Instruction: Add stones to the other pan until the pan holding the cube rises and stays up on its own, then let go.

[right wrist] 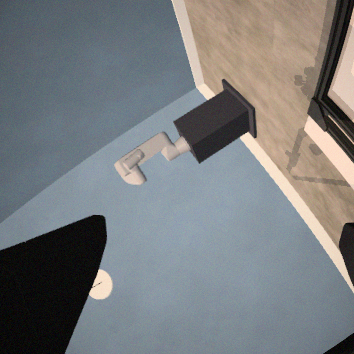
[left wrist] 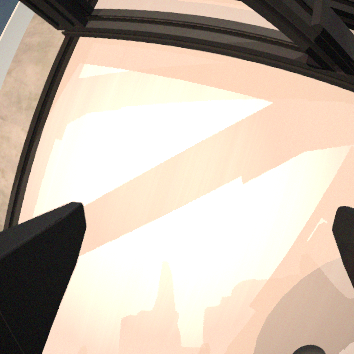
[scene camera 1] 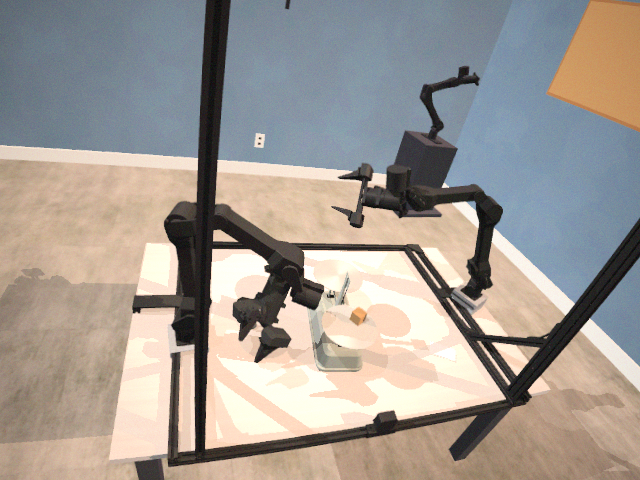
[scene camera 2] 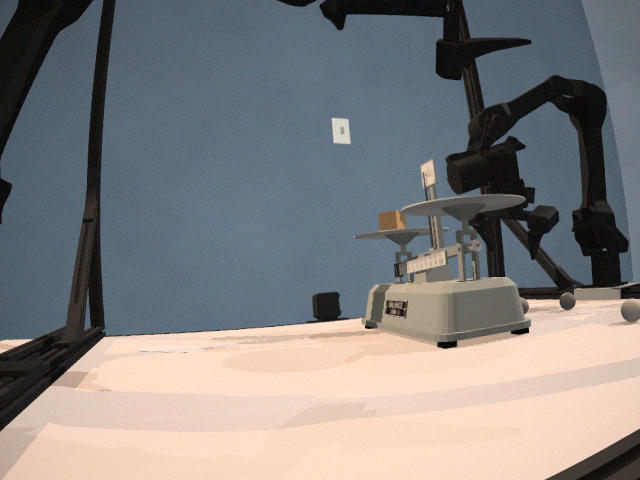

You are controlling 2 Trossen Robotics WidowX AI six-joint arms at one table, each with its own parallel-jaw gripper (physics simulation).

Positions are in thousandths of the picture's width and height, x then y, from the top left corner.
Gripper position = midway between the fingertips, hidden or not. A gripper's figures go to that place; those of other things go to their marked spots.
Labels:
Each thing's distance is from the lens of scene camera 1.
left gripper (scene camera 1: 387,732): 93 cm
right gripper (scene camera 1: 523,401): 112 cm
balance scale (scene camera 1: 527,714): 93 cm

